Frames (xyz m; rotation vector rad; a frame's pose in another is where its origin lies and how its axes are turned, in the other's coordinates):
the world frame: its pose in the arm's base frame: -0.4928 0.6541 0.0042 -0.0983 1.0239 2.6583
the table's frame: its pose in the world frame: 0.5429 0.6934 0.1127 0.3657 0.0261 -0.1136
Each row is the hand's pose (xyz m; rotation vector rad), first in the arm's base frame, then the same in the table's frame.
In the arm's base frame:
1: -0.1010 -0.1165 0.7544 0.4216 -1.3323 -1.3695
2: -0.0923 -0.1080 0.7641 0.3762 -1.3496 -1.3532
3: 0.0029 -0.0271 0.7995 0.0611 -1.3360 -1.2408
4: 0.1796 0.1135 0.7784 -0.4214 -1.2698 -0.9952
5: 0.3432 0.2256 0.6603 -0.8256 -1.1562 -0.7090
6: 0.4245 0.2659 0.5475 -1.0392 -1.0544 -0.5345
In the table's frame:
1: -1.2423 0.0441 -0.1327 0.2554 1.1827 1.1451
2: -1.2505 0.0458 -0.1196 0.2862 1.1565 1.1731
3: -1.3244 0.0092 -0.0193 0.4015 0.9872 1.4303
4: -1.4411 -0.1282 0.1183 0.6031 0.6825 1.8341
5: -1.5279 -0.3317 0.1842 0.7991 0.3644 2.1896
6: -1.5610 -0.4725 0.1784 0.8939 0.1575 2.3896

